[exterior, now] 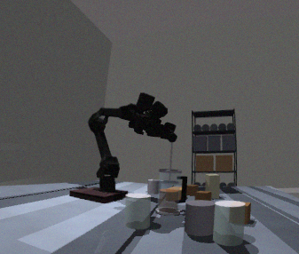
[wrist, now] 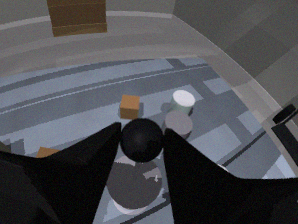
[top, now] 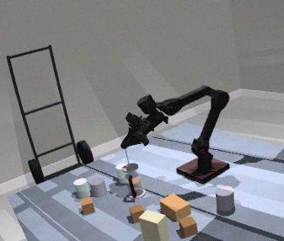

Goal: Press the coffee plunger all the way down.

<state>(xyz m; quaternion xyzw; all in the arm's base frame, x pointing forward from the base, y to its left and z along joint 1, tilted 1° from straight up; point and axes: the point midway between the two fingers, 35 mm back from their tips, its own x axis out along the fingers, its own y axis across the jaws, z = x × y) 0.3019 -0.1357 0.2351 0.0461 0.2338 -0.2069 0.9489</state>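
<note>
The coffee press is 130 mm below my gripper tip and 20 mm to the left of it.
</note>
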